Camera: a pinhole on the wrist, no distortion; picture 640 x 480 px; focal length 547.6 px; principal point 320.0 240.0 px. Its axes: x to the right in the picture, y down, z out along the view. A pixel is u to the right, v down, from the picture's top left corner.
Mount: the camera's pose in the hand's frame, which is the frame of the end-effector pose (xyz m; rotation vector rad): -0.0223 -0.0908 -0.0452 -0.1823 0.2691 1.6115
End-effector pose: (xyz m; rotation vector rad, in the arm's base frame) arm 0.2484 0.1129 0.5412 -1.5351 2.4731 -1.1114
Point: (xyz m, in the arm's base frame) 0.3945 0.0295 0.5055
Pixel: 76.7 275.6
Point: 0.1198 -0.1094 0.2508
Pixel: 561.9 28.7
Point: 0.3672 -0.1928 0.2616
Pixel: 251.6 142.0
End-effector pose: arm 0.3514 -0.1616 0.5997 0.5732 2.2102 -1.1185
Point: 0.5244 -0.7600 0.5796
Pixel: 34.8 443.8
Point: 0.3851 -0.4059 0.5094
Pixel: 210.1 214.1
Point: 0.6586 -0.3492 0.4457
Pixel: 520.9 410.4
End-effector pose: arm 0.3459 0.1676 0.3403 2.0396 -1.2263 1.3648
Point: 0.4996 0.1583 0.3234
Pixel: 22.7 142.8
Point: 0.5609 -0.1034 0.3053
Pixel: 244.7 63.9
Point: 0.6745 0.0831 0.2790
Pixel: outside the picture
